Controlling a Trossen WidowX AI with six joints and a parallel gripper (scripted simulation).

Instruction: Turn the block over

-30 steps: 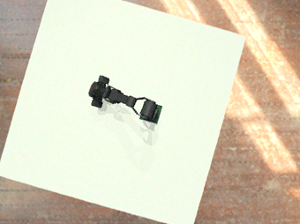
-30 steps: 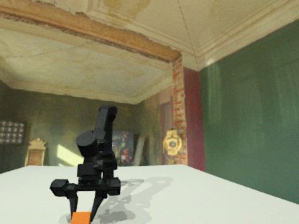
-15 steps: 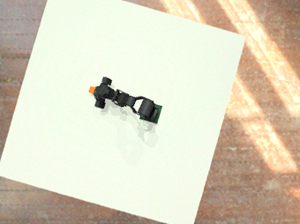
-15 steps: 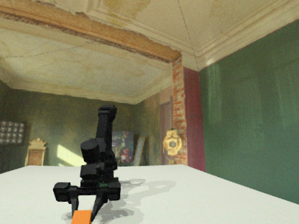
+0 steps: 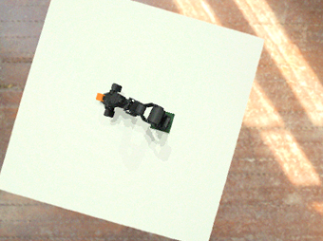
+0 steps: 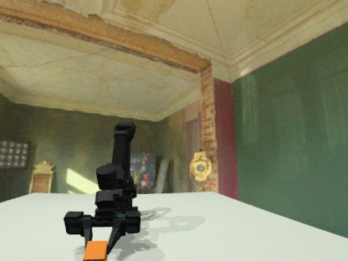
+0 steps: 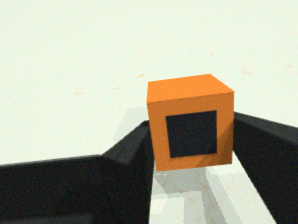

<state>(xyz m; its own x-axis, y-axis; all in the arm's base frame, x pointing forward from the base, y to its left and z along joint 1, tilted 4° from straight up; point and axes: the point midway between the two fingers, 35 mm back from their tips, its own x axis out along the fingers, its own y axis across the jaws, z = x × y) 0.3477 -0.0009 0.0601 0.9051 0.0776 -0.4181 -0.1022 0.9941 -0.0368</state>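
My gripper tip is now right at the orange block.
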